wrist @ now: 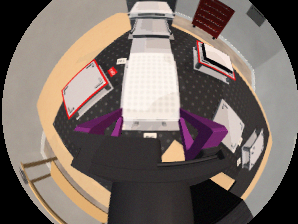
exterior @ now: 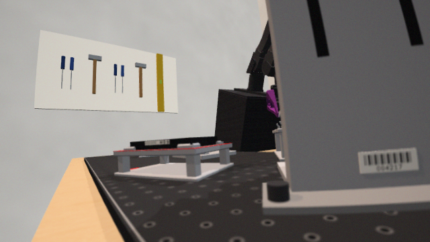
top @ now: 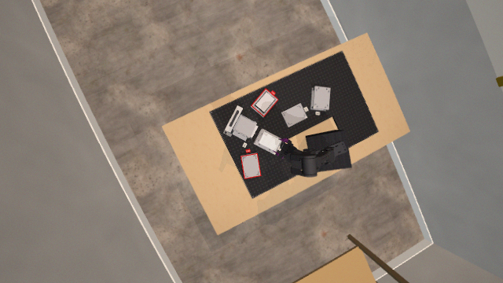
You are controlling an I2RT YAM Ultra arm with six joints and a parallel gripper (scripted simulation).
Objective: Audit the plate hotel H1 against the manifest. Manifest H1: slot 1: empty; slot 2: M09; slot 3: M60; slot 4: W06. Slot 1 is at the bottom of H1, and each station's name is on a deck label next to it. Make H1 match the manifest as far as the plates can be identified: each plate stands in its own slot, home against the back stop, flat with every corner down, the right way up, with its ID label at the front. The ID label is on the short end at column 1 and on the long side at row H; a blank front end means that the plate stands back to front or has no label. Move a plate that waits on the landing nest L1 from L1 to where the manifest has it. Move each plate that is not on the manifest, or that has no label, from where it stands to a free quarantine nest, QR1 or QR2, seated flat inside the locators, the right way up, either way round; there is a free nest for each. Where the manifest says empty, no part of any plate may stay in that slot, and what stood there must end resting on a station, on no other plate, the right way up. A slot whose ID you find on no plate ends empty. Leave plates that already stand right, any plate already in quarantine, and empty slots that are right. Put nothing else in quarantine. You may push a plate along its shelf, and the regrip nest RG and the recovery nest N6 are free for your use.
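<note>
Right now the white well plate is 4 cm ahead of my hand and 3 cm to the left of it. From my hand the other things lie so: plate hotel H1 (25 cm ahead, 21 cm to the left, 5 cm above); red-rimmed nest (21 cm to the left, 7 cm below, 7 cm behind); black-sided plate (31 cm ahead, 5 cm to the right, 5 cm below).
</note>
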